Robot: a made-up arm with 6 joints.
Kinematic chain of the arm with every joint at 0, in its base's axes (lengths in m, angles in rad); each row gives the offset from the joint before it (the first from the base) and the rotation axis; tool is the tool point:
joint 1: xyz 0 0 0.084 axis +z
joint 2: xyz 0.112 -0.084 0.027 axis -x
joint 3: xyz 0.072 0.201 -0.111 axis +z
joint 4: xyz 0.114 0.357 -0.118 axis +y
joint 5: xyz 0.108 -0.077 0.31 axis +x
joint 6: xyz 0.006 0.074 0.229 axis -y
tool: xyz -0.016 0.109 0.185
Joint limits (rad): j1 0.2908..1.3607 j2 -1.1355..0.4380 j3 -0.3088..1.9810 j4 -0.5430..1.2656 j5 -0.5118..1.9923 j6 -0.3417..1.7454
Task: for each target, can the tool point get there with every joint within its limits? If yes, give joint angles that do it. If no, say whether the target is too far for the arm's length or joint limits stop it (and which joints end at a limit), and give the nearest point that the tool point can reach.
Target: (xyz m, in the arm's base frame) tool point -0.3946 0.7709 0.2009
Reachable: yes | joints 0.8772 0.1206 1.1315 0.9294 0.8103 0.6427
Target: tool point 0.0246 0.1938 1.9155
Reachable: no: too far | nearest point 0.0322 0.2538 1.1528 | short by 0.765 m
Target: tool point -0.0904 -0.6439 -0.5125
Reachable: no: joint limits stop it (at a limit: joint 1, joint 2, joint 3, joint 4, joint 5, joint 6) | nearest point -0.5050 -0.5945 -0.3326 | short by 0.455 m
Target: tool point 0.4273 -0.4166 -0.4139
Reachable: no: joint limits stop it (at a limit: joint 1, joint 2, joint 3, joint 4) | nearest point 0.2968 -0.3434 0.0053 | short by 0.445 m
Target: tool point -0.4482 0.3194 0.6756
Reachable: yes | joints 1.1399 -0.4473 1.1445 0.8277 0.4916 1.3848
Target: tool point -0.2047 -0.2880 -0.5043
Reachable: no: joint limits stop it (at a limit: joint 1, joint 2, joint 4, joint 5, joint 6) | nearest point -0.4484 -0.3495 -0.1581 | short by 0.428 m
